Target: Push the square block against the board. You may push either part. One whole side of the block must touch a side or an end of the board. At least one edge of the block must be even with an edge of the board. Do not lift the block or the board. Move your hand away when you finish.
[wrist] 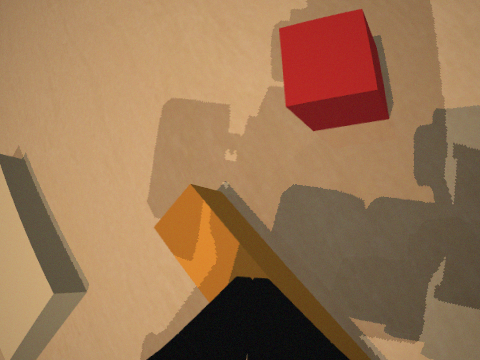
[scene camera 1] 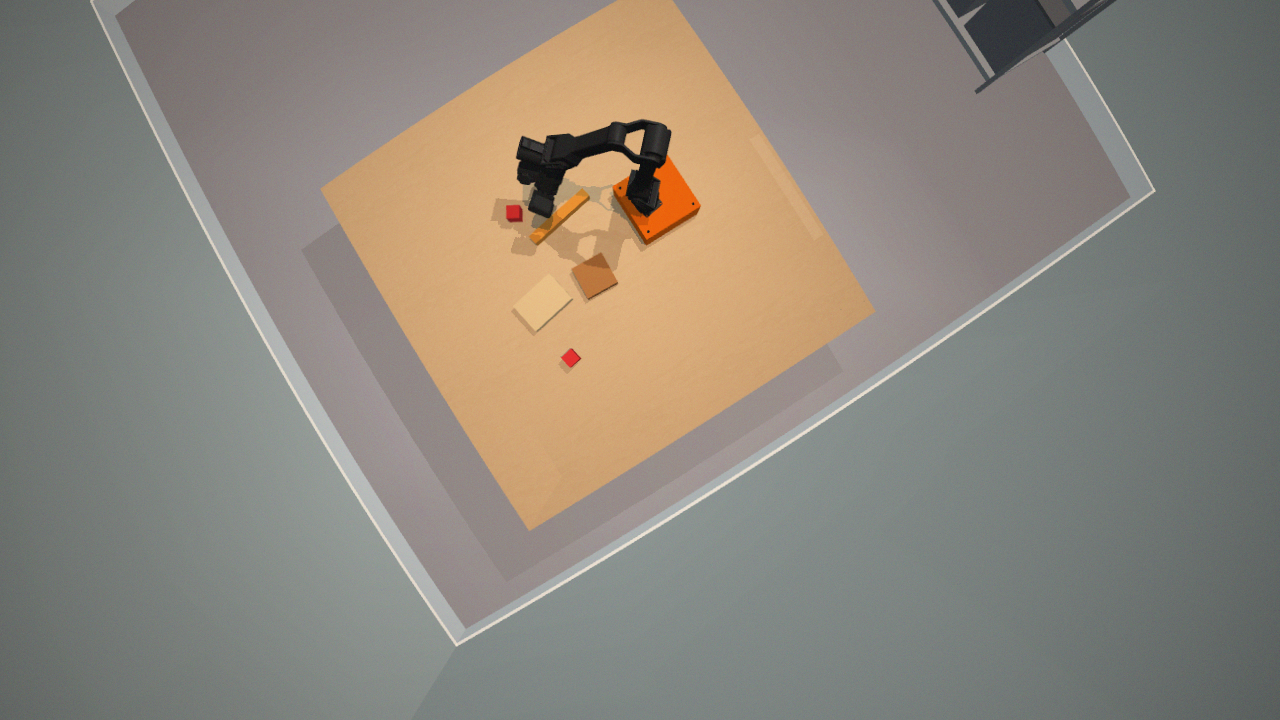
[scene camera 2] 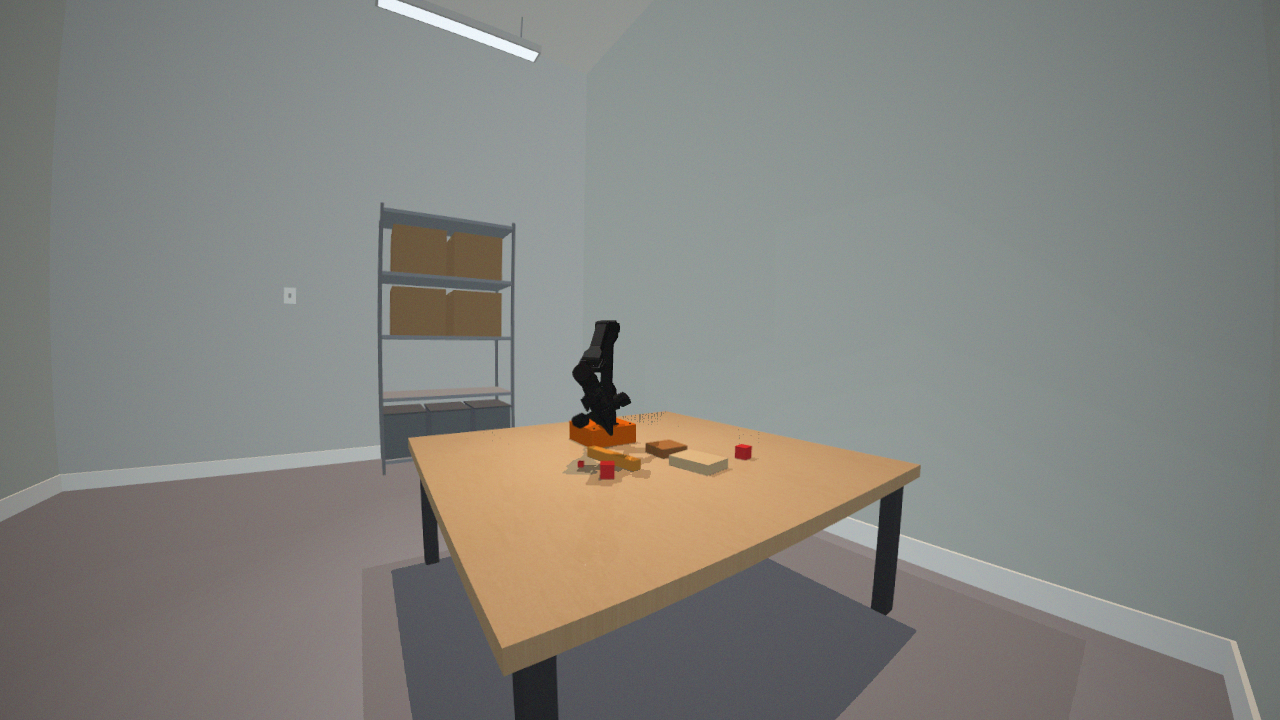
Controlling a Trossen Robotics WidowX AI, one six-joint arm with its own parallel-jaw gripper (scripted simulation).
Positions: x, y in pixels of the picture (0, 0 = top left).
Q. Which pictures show the long orange board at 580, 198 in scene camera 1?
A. The wrist view, scene camera 1 and scene camera 2: all of them.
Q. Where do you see a pale slab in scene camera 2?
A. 692, 460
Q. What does the gripper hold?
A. Nothing.
